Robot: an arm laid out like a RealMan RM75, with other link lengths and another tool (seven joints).
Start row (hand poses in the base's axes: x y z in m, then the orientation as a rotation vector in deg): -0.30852 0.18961 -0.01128 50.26 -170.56 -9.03
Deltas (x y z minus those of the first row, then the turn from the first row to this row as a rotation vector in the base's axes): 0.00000 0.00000 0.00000 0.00 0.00 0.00; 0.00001 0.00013 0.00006 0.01 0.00 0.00; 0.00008 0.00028 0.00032 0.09 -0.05 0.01; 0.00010 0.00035 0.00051 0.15 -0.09 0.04; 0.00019 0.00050 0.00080 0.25 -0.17 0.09; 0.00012 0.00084 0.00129 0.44 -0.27 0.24; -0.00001 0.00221 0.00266 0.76 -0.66 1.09; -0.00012 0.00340 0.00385 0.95 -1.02 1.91; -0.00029 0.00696 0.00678 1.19 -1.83 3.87; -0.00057 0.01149 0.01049 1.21 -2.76 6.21; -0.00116 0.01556 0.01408 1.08 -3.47 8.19; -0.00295 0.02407 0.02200 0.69 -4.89 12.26; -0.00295 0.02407 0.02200 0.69 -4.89 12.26
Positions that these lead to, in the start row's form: -0.30852 0.18961 -0.01128 50.26 -170.56 -9.03; -0.30851 0.18974 -0.01122 50.26 -170.56 -9.05; -0.30844 0.18989 -0.01096 50.30 -170.62 -9.15; -0.30842 0.18996 -0.01077 50.37 -170.65 -9.22; -0.30833 0.19011 -0.01048 50.48 -170.72 -9.34; -0.30840 0.19045 -0.00999 50.75 -170.77 -9.58; -0.30853 0.19182 -0.00862 52.18 -170.77 -9.88; -0.30864 0.19301 -0.00743 53.53 -170.71 -10.01; -0.30881 0.19657 -0.00450 56.75 -170.46 -9.99; -0.30909 0.20110 -0.00079 -60.07 168.66 9.50; -0.30968 0.20517 0.00280 -62.83 167.10 8.90; -0.31147 0.21368 0.01072 -68.41 163.83 7.52; -0.31147 0.21368 0.01072 -68.41 163.83 7.52
